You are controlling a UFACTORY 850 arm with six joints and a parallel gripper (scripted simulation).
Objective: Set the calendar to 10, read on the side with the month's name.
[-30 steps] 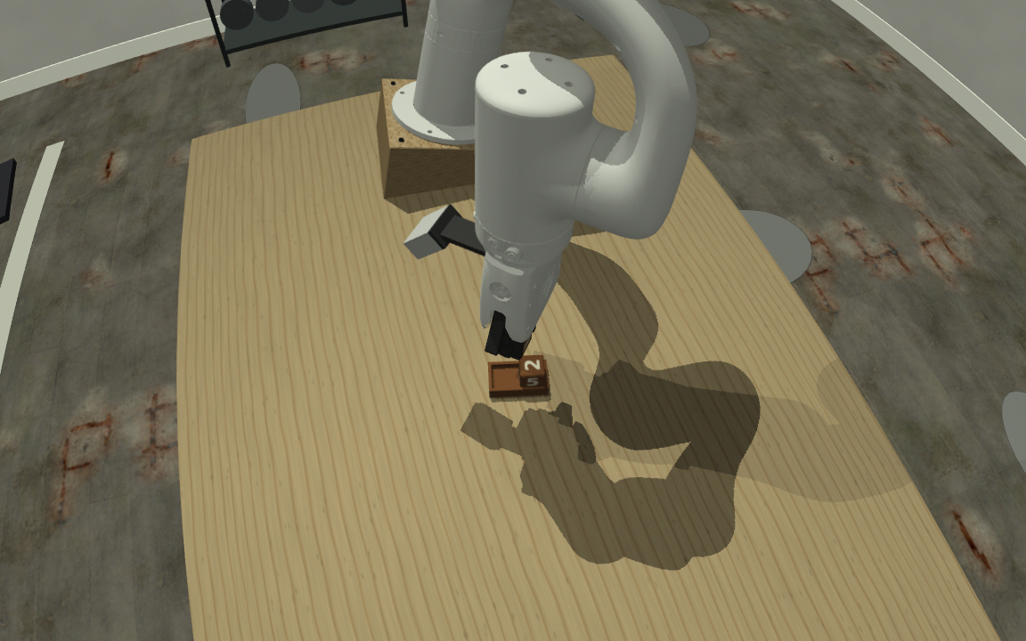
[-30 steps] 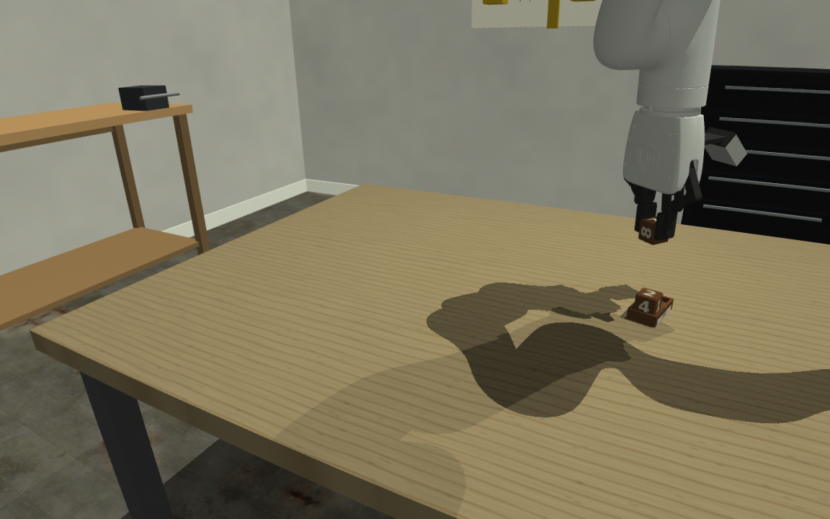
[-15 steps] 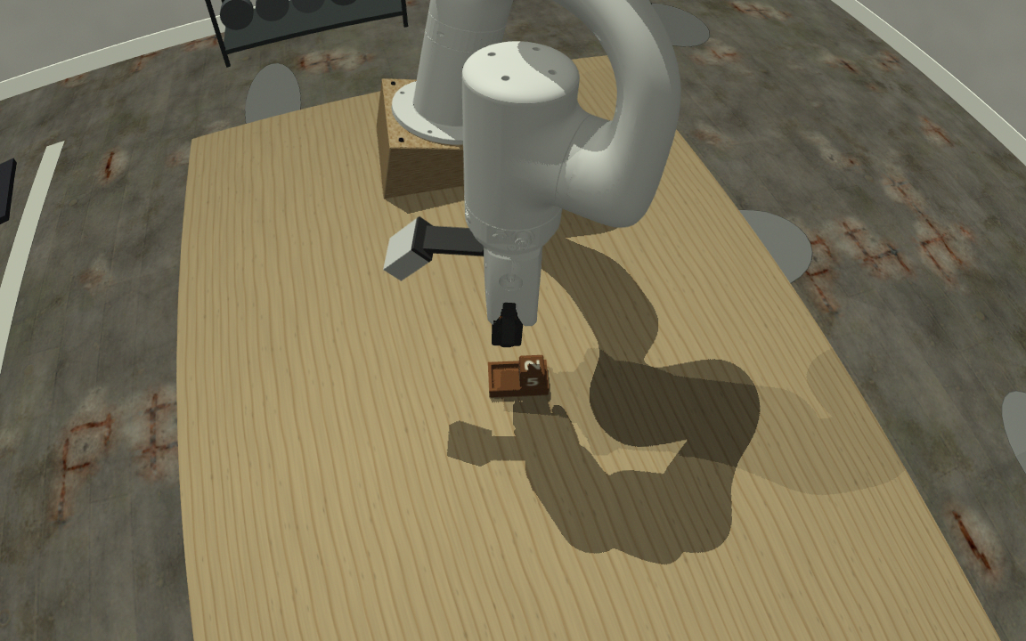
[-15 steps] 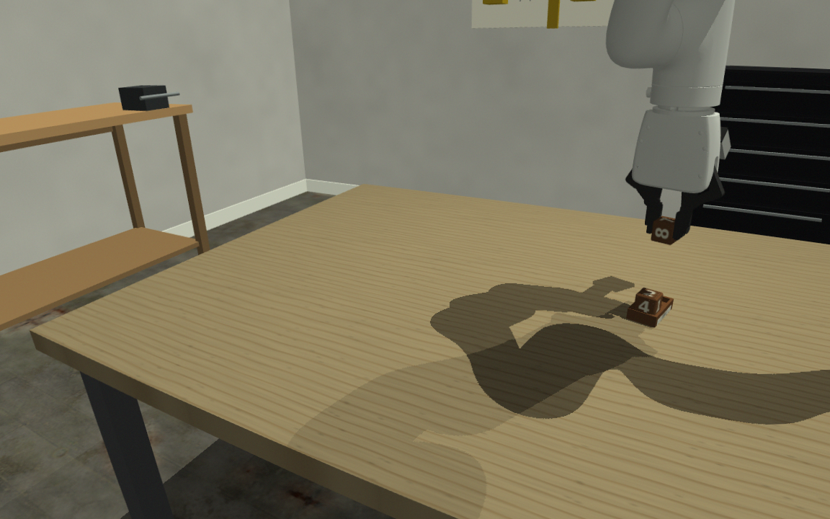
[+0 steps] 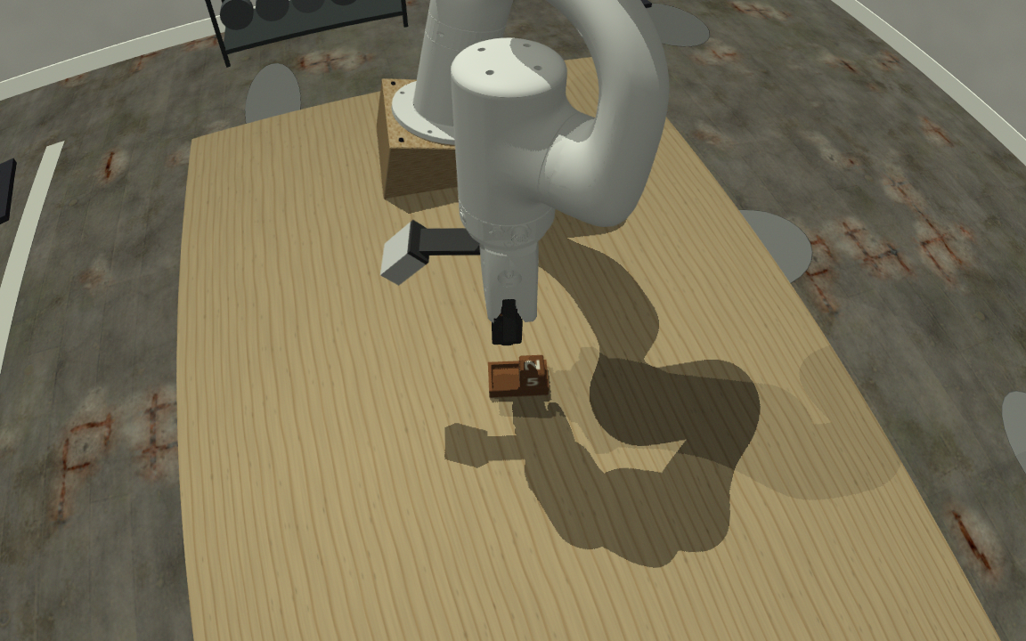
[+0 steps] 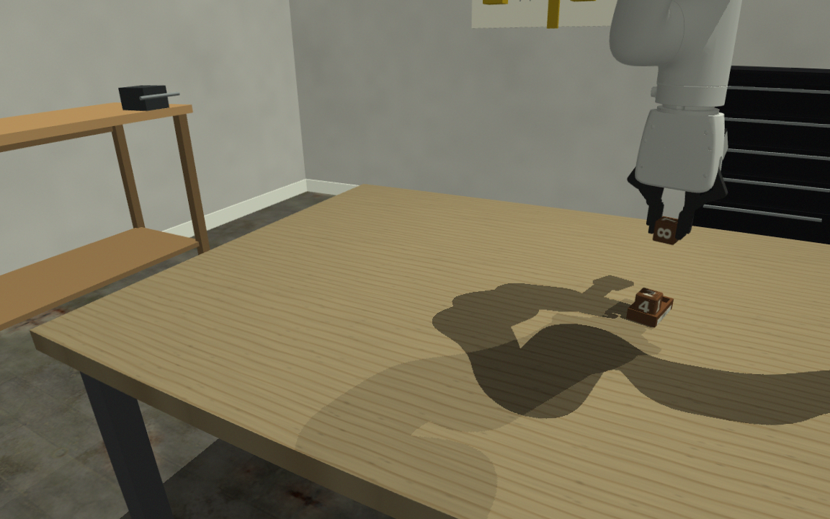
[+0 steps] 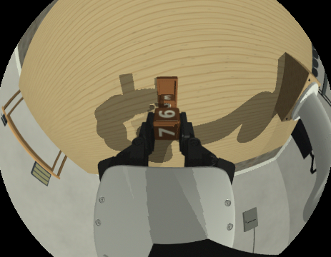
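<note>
Right now the small brown tray is 130 mm below my hand, 10 mm to the left of it and 10 mm ahead of it.
</note>
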